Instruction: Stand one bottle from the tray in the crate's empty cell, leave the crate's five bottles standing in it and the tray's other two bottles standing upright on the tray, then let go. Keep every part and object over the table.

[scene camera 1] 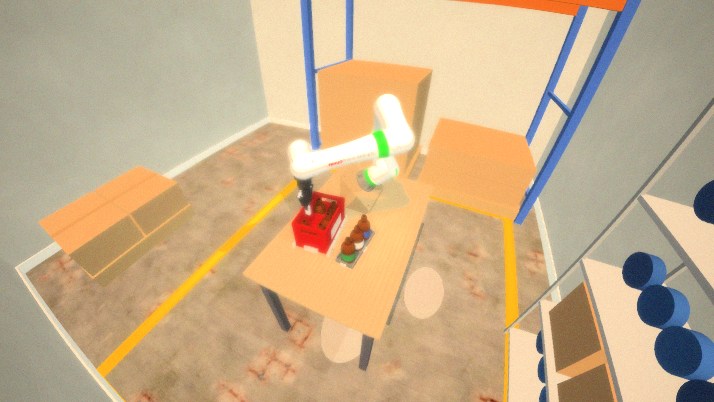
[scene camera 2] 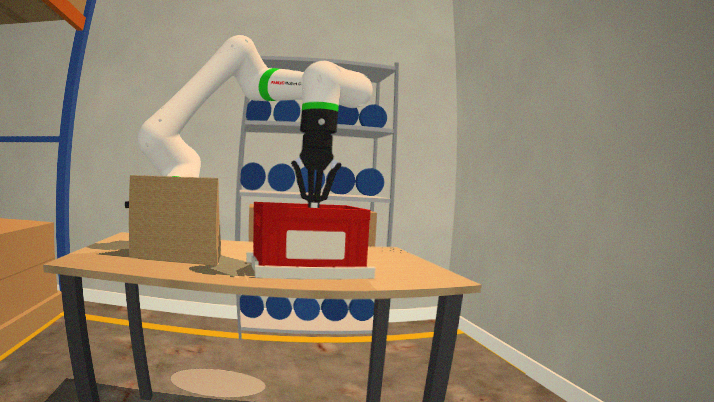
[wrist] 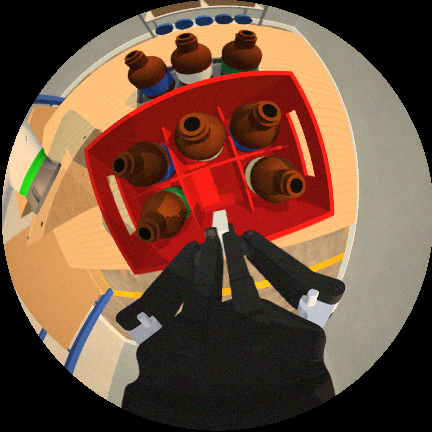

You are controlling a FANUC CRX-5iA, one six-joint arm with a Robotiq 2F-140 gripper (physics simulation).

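Places are measured from the arm's base along level axes (x ahead, y left, z up), in millimetres.
Pixels of known places: gripper, fingertip midpoint: [scene camera 1: 308, 213] [scene camera 2: 312, 229] [wrist: 221, 219]; arm's base at its link origin: [scene camera 1: 364, 181] [scene camera 2: 173, 212] [wrist: 46, 188].
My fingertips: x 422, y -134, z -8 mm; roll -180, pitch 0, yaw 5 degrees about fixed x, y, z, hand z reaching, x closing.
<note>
Ahead of a thing's pixels: the offset from my fingertips to its top centre. "*": to the spot under its first point. Level surfaces: height alone.
The red crate {dz +53, dx -10, dy +71 mm} [scene camera 1: 304, 237] [scene camera 2: 270, 237] [wrist: 165, 109] stands on the table. Five brown bottles stand in it, seen in the wrist view: two blue-labelled {dz +41, dx -108, dy +96 mm} [wrist: 145, 165] {dz +41, dx +67, dy +130 mm} [wrist: 255, 126], two white-labelled {dz +41, dx -16, dy +120 mm} [wrist: 200, 140] {dz +41, dx +88, dy +44 mm} [wrist: 276, 179] and one green-labelled {dz +41, dx -92, dy +9 mm} [wrist: 164, 214]. The empty cell {* dz -114, dx -11, dy +28 mm} [wrist: 212, 187] is the middle one of the row nearer my gripper. My gripper [scene camera 1: 307, 210] [scene camera 2: 313, 201] [wrist: 221, 219] is shut and empty, its pale tips at rim height over that side of the crate. On the grey tray {* dz -97, dx +124, dy +306 mm} [scene camera 1: 345, 263] [wrist: 217, 67] stand green-labelled {dz +38, dx +76, dy +294 mm} [scene camera 1: 348, 251] [wrist: 242, 55], white-labelled {dz +38, dx -15, dy +295 mm} [scene camera 1: 357, 240] [wrist: 191, 60] and blue-labelled {dz +38, dx -100, dy +290 mm} [scene camera 1: 364, 227] [wrist: 148, 75] bottles, upright.
A white strip {* dz -104, dx +8, dy -32 mm} [scene camera 2: 315, 272] runs along the crate's base. A brown upright panel [scene camera 2: 174, 220] stands on the table {dz -122 mm} [scene camera 1: 320, 290] [scene camera 2: 415, 272] beside the crate, near the arm's base. Cardboard boxes and a shelf unit with blue drums stand off the table.
</note>
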